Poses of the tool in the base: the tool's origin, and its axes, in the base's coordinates. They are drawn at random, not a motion.
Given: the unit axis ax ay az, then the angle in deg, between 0 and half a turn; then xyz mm.
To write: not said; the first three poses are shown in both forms.
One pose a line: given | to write
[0.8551 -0.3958 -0.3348 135.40 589 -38 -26] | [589 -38 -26 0.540 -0.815 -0.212 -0.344 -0.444 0.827]
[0.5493 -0.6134 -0.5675 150.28 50 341 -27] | [50 341 -27 -0.305 -0.911 -0.278 -0.348 -0.165 0.923]
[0.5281 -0.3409 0.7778 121.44 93 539 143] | [93 539 143 -0.097 0.390 0.916 -0.937 -0.345 0.047]
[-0.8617 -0.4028 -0.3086 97.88 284 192 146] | [284 192 146 0.707 0.089 0.701 0.700 0.047 -0.712]
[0.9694 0.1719 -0.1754 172.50 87 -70 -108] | [87 -70 -108 0.880 0.309 -0.361 0.355 -0.933 0.066]
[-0.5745 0.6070 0.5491 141.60 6 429 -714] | [6 429 -714 -0.195 -0.281 -0.940 -0.963 -0.126 0.238]
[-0.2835 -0.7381 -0.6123 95.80 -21 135 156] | [-21 135 156 -0.013 -0.379 0.925 0.840 0.499 0.216]
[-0.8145 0.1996 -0.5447 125.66 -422 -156 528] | [-422 -156 528 0.467 -0.700 0.540 0.185 -0.520 -0.834]
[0.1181 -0.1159 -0.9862 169.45 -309 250 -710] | [-309 250 -710 -0.955 -0.208 -0.210 0.153 -0.956 0.248]
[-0.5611 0.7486 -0.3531 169.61 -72 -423 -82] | [-72 -423 -82 -0.359 -0.897 0.258 -0.770 0.128 -0.626]
